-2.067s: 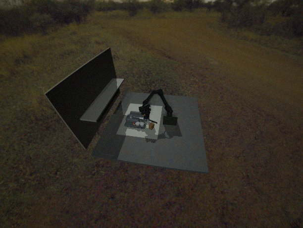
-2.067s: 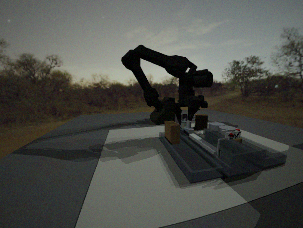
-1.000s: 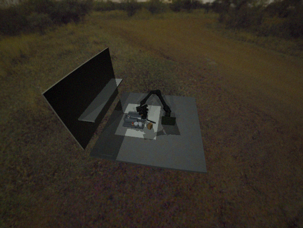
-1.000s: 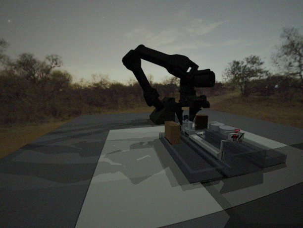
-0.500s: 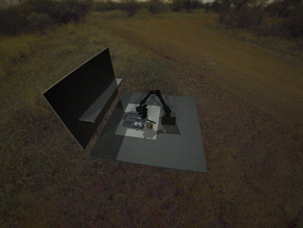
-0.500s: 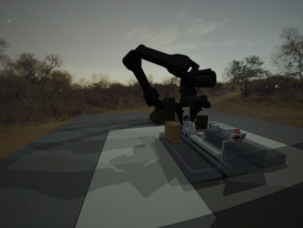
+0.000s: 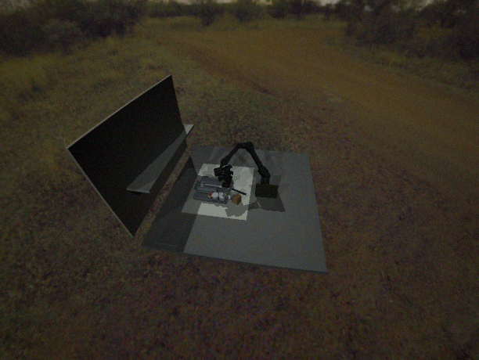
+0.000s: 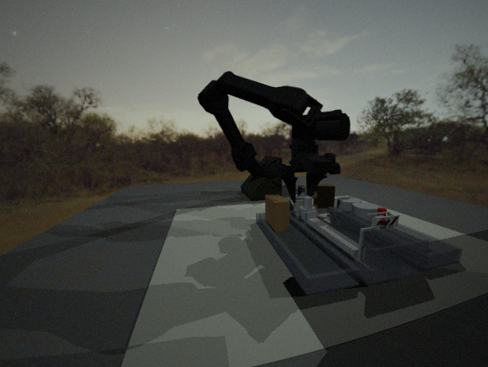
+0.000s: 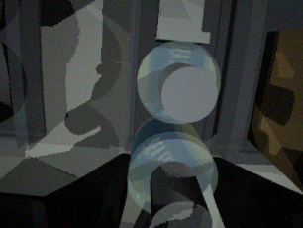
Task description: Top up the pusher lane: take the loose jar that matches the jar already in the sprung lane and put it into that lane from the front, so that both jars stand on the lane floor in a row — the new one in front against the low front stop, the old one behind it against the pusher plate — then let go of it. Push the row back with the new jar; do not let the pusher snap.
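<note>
The black rod is 9 cm behind my gripper tip, 2 cm to the left of it and 4 cm below it. From my gripper tip the other things lie so: shelf 52 cm ahead, 7 cm to the right, 32 cm above; then grey lane fixture 16 cm ahead, 3 cm below; then pusher plate 15 cm ahead, 1 cm to the left.
</note>
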